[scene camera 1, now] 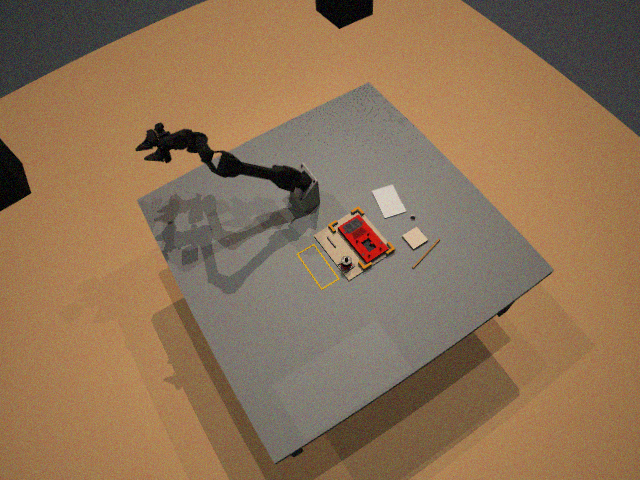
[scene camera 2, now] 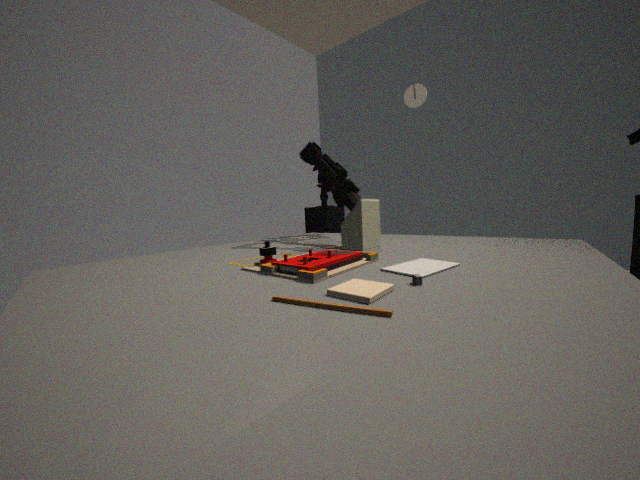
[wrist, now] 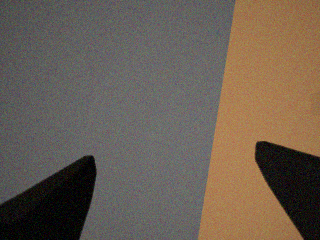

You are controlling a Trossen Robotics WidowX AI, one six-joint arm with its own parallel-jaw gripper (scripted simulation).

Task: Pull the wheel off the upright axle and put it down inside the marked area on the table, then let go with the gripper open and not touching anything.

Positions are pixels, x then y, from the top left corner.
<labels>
A thin wooden stick (scene camera 2: 319,304) is 36 cm from the lens. A beige square tile (scene camera 2: 363,291): 39 cm from the lens.
</labels>
